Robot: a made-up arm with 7 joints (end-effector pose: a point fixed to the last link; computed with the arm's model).
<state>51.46 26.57 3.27 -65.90 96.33 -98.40 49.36</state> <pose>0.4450 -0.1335 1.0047 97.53 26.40 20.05</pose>
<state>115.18 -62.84 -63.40 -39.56 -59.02 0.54 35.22</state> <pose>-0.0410 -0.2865 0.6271 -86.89 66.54 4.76</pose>
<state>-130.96 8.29 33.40 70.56 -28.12 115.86 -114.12</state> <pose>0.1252 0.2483 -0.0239 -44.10 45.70 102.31</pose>
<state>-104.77 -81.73 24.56 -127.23 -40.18 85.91 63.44</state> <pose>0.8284 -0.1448 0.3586 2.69 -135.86 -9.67</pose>
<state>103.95 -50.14 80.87 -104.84 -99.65 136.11 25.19</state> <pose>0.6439 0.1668 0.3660 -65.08 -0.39 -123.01</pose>
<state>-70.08 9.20 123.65 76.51 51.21 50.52 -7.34</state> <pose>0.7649 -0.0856 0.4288 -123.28 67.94 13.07</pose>
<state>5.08 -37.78 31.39 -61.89 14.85 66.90 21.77</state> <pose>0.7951 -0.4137 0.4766 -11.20 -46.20 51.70</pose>
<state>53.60 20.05 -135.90 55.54 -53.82 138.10 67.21</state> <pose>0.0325 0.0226 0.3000 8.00 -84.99 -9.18</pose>
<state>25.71 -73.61 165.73 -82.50 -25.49 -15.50 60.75</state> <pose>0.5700 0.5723 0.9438 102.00 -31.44 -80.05</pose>
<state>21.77 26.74 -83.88 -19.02 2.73 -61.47 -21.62</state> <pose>-0.2620 -0.2078 0.8648 -13.89 68.02 -68.08</pose>
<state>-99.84 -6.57 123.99 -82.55 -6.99 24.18 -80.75</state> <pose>0.6049 -0.1163 0.7953 27.58 -58.14 34.86</pose>
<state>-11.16 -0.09 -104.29 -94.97 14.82 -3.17 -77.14</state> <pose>-0.2814 -0.1231 0.5710 64.49 130.49 -101.36</pose>
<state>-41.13 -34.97 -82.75 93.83 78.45 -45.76 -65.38</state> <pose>-0.0276 0.0484 0.7130 32.92 -2.25 -53.97</pose>
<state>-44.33 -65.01 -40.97 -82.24 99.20 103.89 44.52</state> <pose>-0.0113 0.1120 0.1304 61.42 52.44 -64.11</pose>
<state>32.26 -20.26 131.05 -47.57 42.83 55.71 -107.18</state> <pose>0.5388 0.4450 0.4956 -11.10 43.72 35.10</pose>
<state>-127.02 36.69 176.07 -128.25 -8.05 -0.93 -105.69</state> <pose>0.0073 0.0350 0.7922 -24.75 -87.84 -12.93</pose>
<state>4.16 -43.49 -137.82 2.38 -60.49 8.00 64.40</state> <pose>-0.0815 0.2576 0.9003 31.33 87.60 -0.80</pose>
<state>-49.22 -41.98 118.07 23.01 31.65 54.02 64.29</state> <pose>0.7612 -0.5396 0.7114 -2.22 156.70 32.07</pose>
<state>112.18 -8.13 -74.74 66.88 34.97 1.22 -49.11</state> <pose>-0.2019 0.1411 0.5651 -116.28 -97.28 20.62</pose>
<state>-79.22 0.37 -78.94 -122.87 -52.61 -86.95 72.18</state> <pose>-0.3875 -0.3352 0.3720 -100.99 -19.36 -25.34</pose>
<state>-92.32 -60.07 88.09 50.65 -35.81 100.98 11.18</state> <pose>0.5823 -0.2035 0.0890 41.48 27.10 168.84</pose>
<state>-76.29 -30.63 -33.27 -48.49 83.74 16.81 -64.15</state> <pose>0.0973 -0.0754 0.0633 -139.97 -83.78 44.01</pose>
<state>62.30 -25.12 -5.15 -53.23 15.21 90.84 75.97</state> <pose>0.5269 -0.3171 0.9814 -107.41 -12.78 97.58</pose>
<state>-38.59 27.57 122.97 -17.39 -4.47 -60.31 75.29</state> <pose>0.4245 0.1044 0.2794 -6.63 1.46 -110.32</pose>
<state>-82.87 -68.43 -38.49 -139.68 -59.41 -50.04 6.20</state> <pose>0.0524 0.2635 0.4812 -56.24 42.61 -158.55</pose>
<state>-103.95 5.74 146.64 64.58 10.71 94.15 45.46</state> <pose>0.7774 -0.1356 0.5453 -80.40 59.89 117.70</pose>
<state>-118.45 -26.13 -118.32 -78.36 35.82 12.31 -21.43</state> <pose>-0.1846 -0.1741 0.6932 -86.88 -109.60 24.90</pose>
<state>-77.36 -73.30 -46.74 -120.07 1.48 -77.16 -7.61</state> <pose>0.0719 0.0448 0.5255 -68.59 18.21 -103.33</pose>
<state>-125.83 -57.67 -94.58 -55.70 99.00 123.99 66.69</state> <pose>-0.3541 -0.2681 0.6639 72.91 124.38 11.93</pose>
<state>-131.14 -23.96 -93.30 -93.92 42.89 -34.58 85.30</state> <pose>-0.0916 -0.0665 0.5625 -116.60 8.49 91.55</pose>
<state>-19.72 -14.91 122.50 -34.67 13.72 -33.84 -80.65</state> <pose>0.6500 0.0865 0.5949 -39.80 0.50 76.42</pose>
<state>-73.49 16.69 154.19 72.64 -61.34 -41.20 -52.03</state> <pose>0.4937 0.1828 0.7837 87.12 -55.92 44.58</pose>
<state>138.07 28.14 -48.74 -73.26 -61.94 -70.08 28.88</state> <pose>-0.1847 0.6637 0.6241 -34.03 53.41 -135.33</pose>
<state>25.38 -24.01 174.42 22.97 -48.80 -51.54 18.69</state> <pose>0.4067 0.5797 0.5316 40.61 68.88 -147.48</pose>
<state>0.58 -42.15 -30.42 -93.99 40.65 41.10 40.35</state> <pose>0.1844 -0.3764 0.1160 47.01 2.67 8.65</pose>
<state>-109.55 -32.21 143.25 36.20 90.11 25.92 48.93</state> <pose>0.6038 -0.6252 0.3985 -5.27 80.90 8.20</pose>
